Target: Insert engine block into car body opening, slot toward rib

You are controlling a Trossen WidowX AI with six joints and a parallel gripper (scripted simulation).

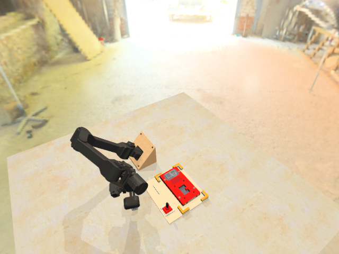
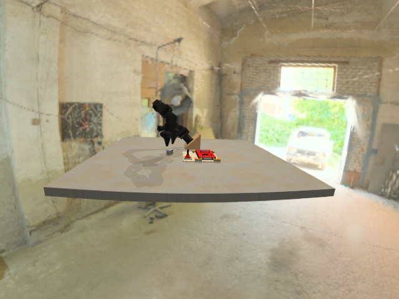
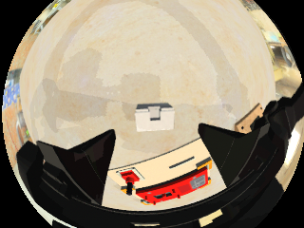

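My gripper tip is now 4 cm above the engine block.
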